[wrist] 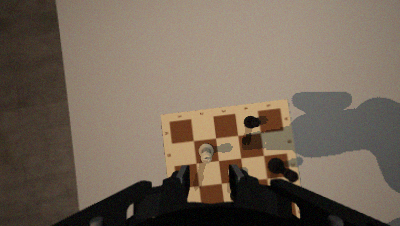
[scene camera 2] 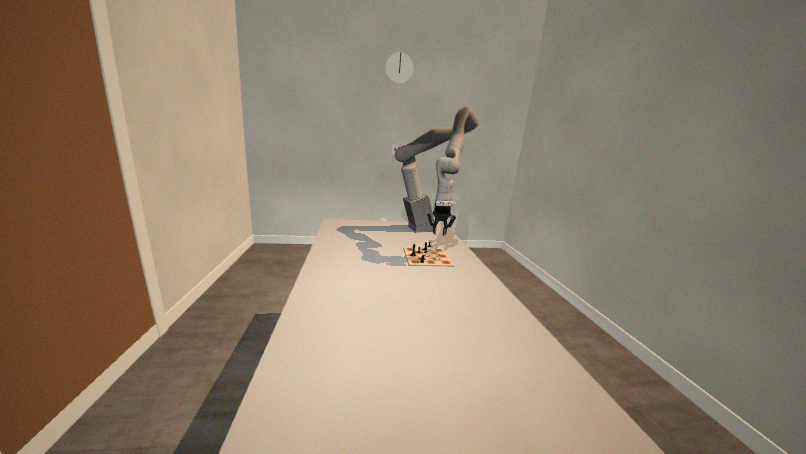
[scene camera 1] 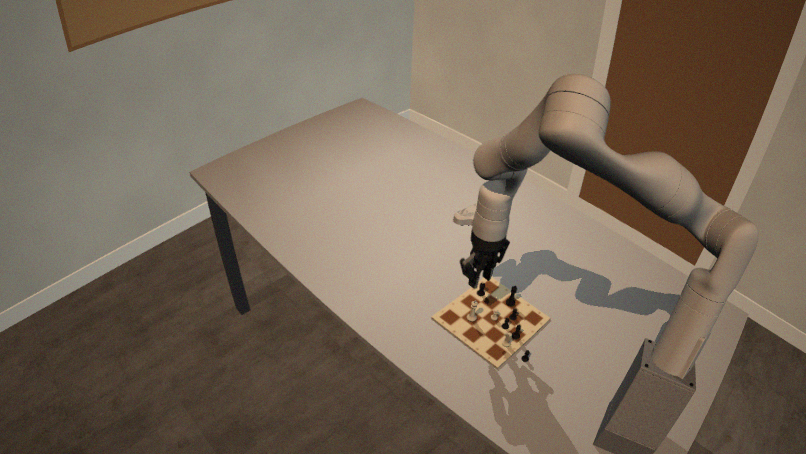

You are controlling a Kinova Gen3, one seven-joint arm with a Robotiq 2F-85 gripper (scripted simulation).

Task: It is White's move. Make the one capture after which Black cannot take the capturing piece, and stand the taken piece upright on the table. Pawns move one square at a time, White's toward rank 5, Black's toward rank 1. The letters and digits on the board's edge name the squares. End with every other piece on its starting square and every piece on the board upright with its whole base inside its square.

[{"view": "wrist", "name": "gripper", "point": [209, 175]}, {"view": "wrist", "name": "small chessboard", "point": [223, 128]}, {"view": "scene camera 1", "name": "gripper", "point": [479, 282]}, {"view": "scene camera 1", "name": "small chessboard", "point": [484, 336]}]
